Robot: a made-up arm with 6 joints.
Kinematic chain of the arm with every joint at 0, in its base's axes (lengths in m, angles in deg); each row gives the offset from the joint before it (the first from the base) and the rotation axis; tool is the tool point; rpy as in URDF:
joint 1: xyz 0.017 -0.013 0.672 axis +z
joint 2: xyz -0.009 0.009 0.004 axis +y
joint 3: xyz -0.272 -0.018 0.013 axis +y
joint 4: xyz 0.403 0.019 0.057 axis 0.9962 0 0.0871
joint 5: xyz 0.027 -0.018 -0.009 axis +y
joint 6: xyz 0.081 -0.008 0.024 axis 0.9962 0 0.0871
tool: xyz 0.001 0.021 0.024 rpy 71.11 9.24 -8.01
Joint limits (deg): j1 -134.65..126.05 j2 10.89..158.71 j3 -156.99..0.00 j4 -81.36..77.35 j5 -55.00..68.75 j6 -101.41..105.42
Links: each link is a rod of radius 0.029 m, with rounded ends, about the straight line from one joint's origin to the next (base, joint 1, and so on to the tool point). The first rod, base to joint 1, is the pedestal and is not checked.
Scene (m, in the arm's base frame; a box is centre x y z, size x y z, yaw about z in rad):
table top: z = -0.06
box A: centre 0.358 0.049 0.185 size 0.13 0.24 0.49 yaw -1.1
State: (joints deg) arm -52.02 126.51 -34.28 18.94 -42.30 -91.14
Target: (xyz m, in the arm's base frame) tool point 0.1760 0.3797 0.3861
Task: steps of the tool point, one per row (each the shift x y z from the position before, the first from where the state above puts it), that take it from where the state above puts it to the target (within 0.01 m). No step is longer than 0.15 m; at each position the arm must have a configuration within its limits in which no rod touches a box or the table.
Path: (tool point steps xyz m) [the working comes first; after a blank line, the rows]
Joints at the target: 67.44 139.52 -63.12 7.52 -37.90 -86.82
Straight joint move there: touches box A.

1: 0.0605 0.0206 0.0282
2: 0.0550 0.0397 0.0307
3: 0.0433 0.0565 0.0328
4: 0.0270 0.0691 0.0346
5: 0.0071 0.0762 0.0360
6: -0.0015 0.0954 -0.0325
7: -0.0323 0.0942 -0.0393
8: -0.0620 0.0818 -0.0454
9: -0.0862 0.0594 -0.0502

